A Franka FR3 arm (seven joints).
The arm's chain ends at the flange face. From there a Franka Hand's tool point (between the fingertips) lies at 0.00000 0.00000 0.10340 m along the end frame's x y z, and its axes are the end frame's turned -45 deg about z.
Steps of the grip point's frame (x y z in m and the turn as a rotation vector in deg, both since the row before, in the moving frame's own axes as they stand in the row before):
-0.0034, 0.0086, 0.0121, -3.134, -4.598, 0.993
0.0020, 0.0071, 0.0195, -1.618, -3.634, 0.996
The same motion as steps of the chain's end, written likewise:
0.0056, -0.0013, 0.0126, -5.467, -1.035, 0.993
0.0091, -0.0031, 0.0197, -3.714, -1.426, 0.996

